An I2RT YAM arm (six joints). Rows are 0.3 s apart.
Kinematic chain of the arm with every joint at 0, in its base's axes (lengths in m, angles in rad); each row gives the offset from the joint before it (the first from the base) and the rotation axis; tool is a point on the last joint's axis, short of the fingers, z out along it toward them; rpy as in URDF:
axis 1: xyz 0 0 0.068 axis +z
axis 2: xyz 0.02 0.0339 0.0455 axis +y
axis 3: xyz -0.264 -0.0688 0 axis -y
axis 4: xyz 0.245 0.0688 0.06 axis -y
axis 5: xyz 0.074 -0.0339 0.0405 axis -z
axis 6: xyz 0.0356 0 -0.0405 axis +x
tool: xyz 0 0 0 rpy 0 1.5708 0
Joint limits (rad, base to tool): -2.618..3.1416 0..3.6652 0..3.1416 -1.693..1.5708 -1.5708..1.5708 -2.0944..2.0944
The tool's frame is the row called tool.
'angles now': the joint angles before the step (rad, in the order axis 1, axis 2, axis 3, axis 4, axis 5, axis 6). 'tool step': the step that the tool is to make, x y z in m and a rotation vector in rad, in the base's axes. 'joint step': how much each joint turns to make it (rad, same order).
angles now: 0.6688, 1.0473, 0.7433, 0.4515, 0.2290, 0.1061
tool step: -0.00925, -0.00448, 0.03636, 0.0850, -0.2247, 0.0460
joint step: 0.0000, -0.0178, 0.0354, 0.1875, -0.0634, -0.0589
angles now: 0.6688, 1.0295, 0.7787, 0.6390, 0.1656, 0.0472
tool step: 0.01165, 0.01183, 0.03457, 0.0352, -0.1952, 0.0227
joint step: -0.0008, 0.1094, 0.1215, 0.1727, -0.0639, -0.0725
